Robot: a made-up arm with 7 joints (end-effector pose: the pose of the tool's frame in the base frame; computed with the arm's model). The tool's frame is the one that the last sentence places.
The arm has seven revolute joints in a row. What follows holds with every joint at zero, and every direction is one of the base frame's. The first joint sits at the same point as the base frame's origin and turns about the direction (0, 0.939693, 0.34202), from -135 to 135 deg. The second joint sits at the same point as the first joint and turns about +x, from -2.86 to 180 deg. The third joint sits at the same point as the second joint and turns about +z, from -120 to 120 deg. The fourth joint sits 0.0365 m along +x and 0.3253 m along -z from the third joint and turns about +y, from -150 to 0.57 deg. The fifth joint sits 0.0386 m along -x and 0.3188 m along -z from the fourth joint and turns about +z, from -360 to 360 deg. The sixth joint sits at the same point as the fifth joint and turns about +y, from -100 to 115 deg. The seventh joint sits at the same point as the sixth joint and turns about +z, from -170 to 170 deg. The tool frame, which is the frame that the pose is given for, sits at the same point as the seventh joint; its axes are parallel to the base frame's.
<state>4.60 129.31 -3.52 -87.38 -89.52 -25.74 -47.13</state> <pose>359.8 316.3 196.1 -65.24 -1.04 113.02</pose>
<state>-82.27 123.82 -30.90 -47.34 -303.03 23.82 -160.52</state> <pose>14.4 476.2 396.8 156.28 55.64 34.86</pose>
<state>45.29 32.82 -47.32 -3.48 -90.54 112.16 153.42</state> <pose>-441.3 278.1 -381.3 94.28 -13.02 -57.72</pose>
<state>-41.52 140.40 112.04 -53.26 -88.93 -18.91 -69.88</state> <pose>-401.5 221.7 401.3 155.04 -36.02 55.26</pose>
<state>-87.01 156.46 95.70 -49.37 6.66 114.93 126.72</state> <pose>-581.7 190.4 74.8 141.70 51.87 22.91</pose>
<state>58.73 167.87 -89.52 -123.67 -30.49 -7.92 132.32</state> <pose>-14.7 351.6 115.1 63.70 45.33 43.68</pose>
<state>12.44 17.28 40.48 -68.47 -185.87 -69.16 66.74</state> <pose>131.9 353.7 -433.5 -10.38 24.56 -74.46</pose>
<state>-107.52 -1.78 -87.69 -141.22 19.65 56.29 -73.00</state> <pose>-8.0 -270.3 -89.1 19.96 48.94 99.56</pose>
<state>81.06 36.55 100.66 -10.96 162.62 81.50 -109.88</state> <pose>-596.7 253.5 4.2 127.05 -64.15 -54.16</pose>
